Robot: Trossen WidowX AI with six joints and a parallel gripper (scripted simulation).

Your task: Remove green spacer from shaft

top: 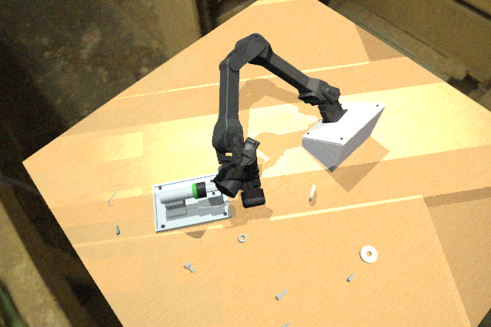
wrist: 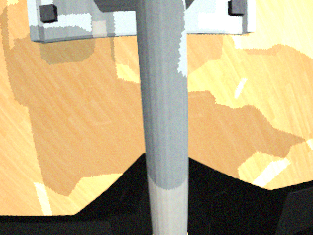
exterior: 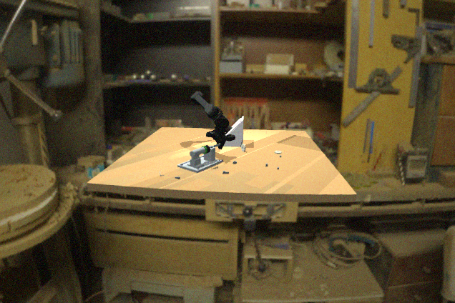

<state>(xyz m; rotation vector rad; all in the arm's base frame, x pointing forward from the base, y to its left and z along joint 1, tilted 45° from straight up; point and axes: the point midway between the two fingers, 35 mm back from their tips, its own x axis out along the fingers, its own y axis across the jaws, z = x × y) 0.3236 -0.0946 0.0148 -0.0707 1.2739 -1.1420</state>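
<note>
The grey shaft lies 60 mm ahead of my gripper tip, 50 mm to the right of it and 30 mm above it. From my gripper tip the other things lie so: green spacer (120 mm ahead, 100 mm to the right, 30 mm above); then allen key (320 mm to the right, 300 mm ahead, 40 mm below).
</note>
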